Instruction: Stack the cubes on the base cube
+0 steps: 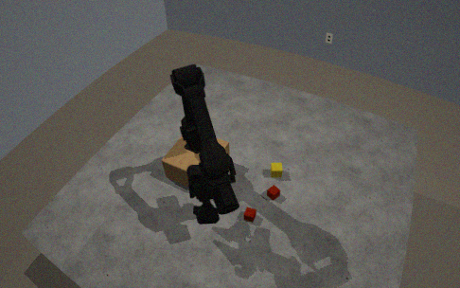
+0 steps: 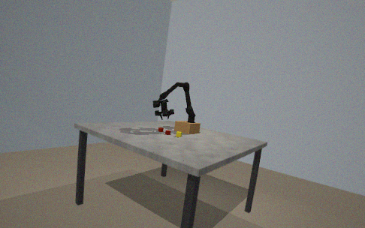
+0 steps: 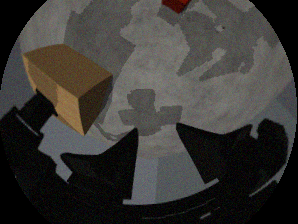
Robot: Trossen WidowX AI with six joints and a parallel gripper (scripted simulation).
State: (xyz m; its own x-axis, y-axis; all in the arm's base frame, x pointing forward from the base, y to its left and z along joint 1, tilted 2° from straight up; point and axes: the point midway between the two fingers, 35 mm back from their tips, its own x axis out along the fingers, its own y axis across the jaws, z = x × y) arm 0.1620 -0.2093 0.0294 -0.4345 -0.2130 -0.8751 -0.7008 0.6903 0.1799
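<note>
The yellow cube is 14 cm ahead of my gripper tip, 32 cm to the left of it and 7 cm below it. The rest, counted from my gripper tip: red cube 15 cm ahead, 11 cm to the left, 8 cm below.
</note>
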